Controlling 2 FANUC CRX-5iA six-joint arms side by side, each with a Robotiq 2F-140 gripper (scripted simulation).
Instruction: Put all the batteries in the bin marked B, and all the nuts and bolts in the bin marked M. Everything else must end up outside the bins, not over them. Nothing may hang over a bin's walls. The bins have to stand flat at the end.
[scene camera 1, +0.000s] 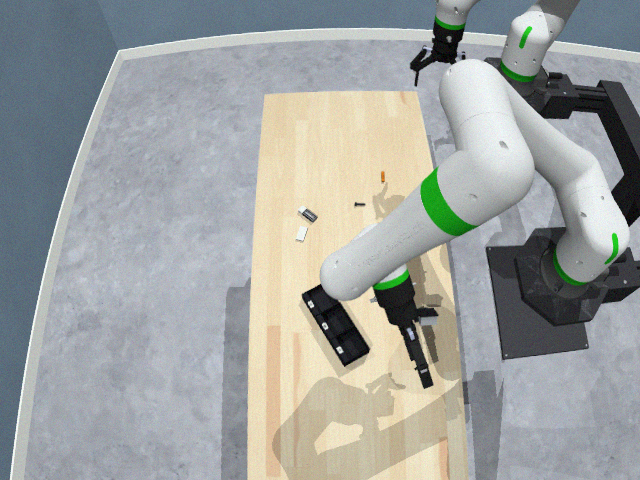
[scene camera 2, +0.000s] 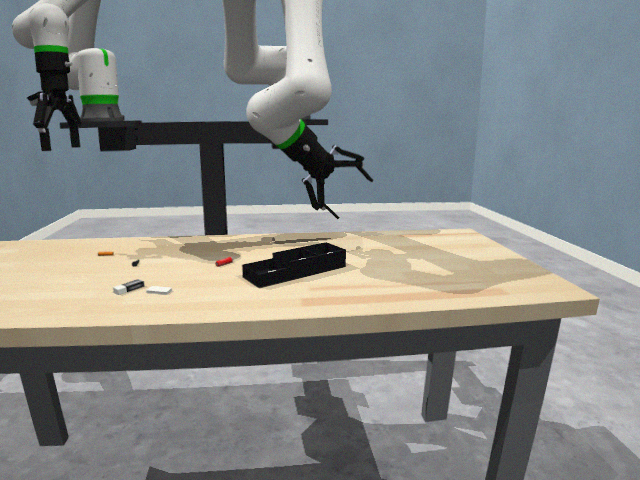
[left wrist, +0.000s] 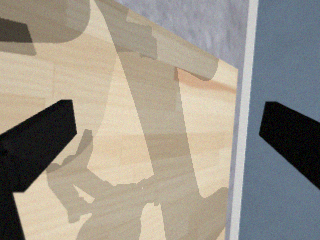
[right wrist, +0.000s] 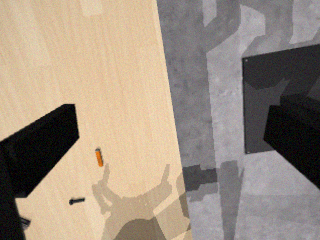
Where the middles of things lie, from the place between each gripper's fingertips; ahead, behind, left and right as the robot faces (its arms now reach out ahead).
I see the black three-part bin block (scene camera 2: 287, 265) 23 cm ahead of my left hand (scene camera 2: 353, 198), 17 cm to the right of it and 13 cm below it.
I see the black three-part bin block 71 cm to the left of my right hand (scene camera 2: 62, 149), 33 cm ahead of it and 28 cm below it.
